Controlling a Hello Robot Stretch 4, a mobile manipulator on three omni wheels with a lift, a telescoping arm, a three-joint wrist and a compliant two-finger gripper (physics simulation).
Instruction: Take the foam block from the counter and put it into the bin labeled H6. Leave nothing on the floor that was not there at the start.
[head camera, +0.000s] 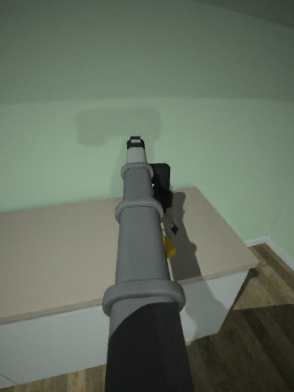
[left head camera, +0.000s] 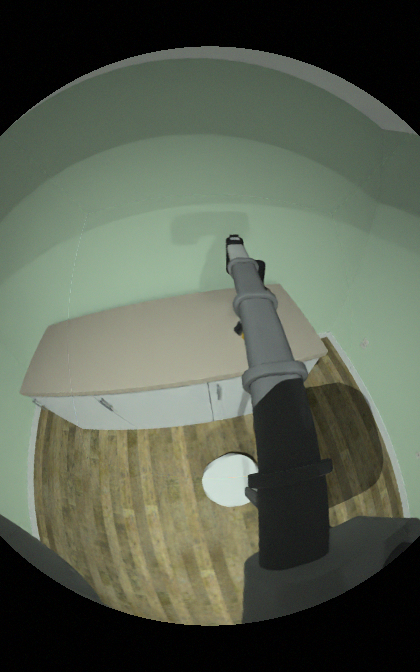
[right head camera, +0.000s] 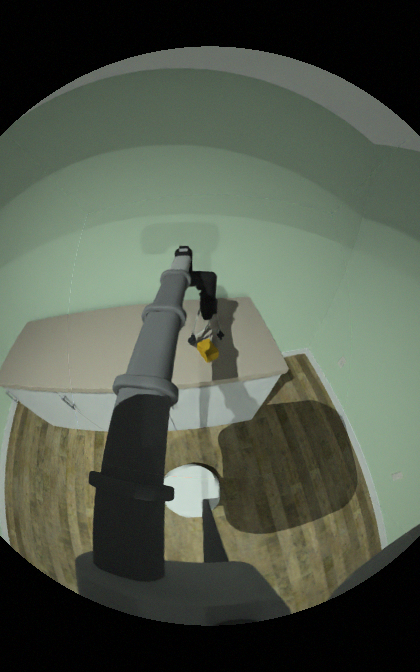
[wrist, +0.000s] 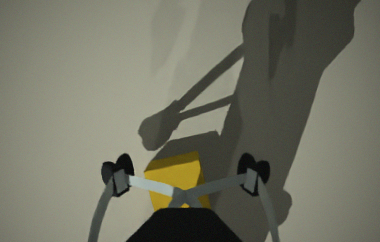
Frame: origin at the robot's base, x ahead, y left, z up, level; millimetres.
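Seen in the pictures: gripper, between the fingertips: (wrist: 185, 167).
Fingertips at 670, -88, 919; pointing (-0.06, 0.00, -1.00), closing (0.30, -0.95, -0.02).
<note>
A point is followed by its place in that frame, as x, y, z.
The yellow foam block (head camera: 170, 248) {601, -119, 928} (right head camera: 208, 351) (wrist: 169, 179) {655, -74, 928} lies on the beige counter (head camera: 55, 255) {637, 359, 883} (left head camera: 125, 345) (right head camera: 90, 345) (wrist: 60, 90) {705, 92, 883}, towards its right end; the arm hides part of it in the head view. My gripper (right head camera: 206, 337) (wrist: 185, 167) {670, -88, 919} is open above the counter. In the wrist view the block shows between the two spread fingertips, nearer the left one, with its lower part hidden by the gripper body. In the right head view the block shows just in front of the fingertips. No bin labeled H6 shows in these views.
A white round object (left head camera: 225, 480) (right head camera: 187, 492) is on the wooden floor in front of the white cabinet (left head camera: 165, 405) (right head camera: 225, 400). A green wall (head camera: 50, 150) {1076, 445, 1183} stands behind the counter, and another wall (right head camera: 390, 400) is to the right.
</note>
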